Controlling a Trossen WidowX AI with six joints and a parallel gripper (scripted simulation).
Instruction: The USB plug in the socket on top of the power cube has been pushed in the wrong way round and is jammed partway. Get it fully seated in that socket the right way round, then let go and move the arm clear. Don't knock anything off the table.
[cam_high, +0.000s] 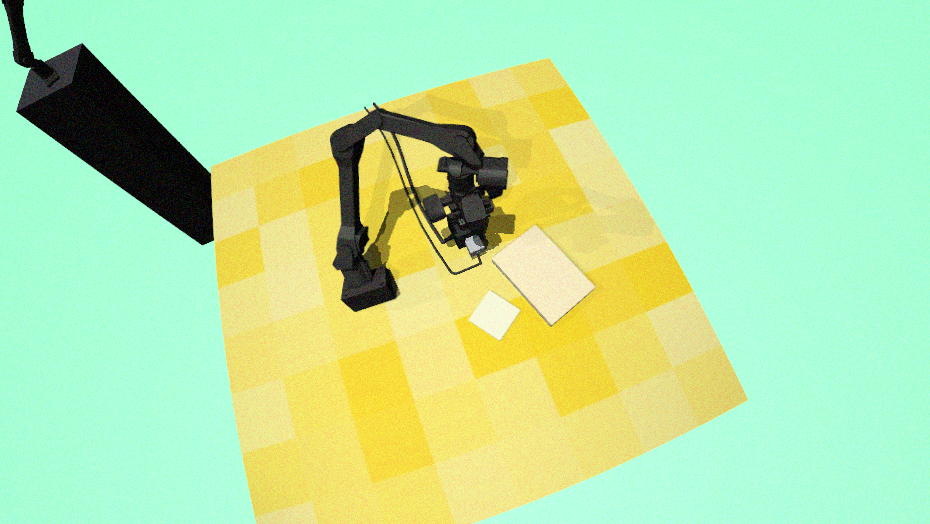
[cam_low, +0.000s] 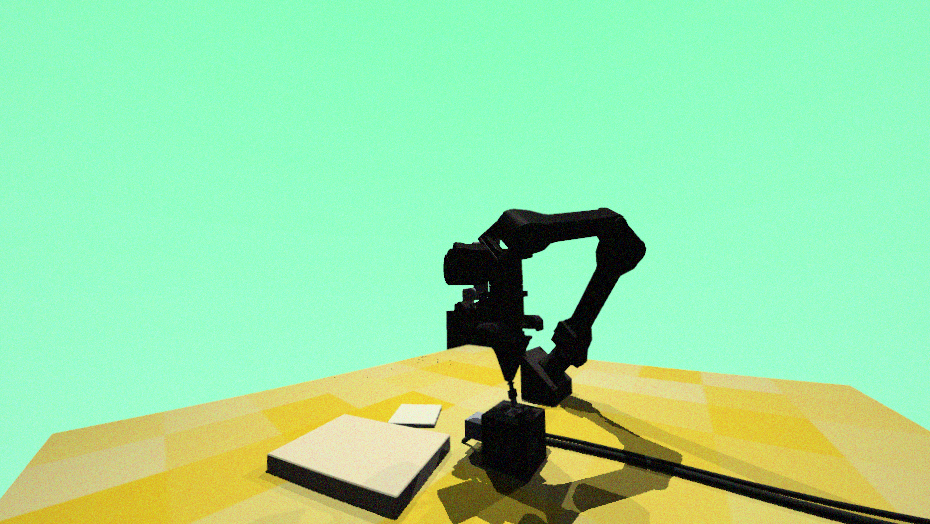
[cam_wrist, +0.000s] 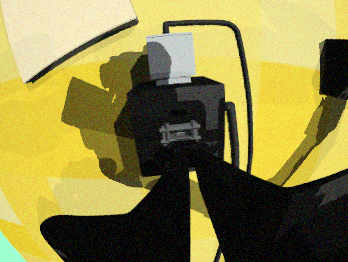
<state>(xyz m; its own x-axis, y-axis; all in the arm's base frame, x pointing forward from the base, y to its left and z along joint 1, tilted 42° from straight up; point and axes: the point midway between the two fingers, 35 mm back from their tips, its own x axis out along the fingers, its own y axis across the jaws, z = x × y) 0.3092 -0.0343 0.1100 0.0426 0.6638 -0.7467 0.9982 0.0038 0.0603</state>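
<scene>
The USB socket is 10 mm to the left of my gripper tip and 50 mm below it. From my gripper tip the other things lie so: beige box (150 mm ahead, 190 mm to the right, 110 mm below); then pad (20 mm behind, 240 mm to the right, 120 mm below); then USB plug (20 mm below).
</scene>
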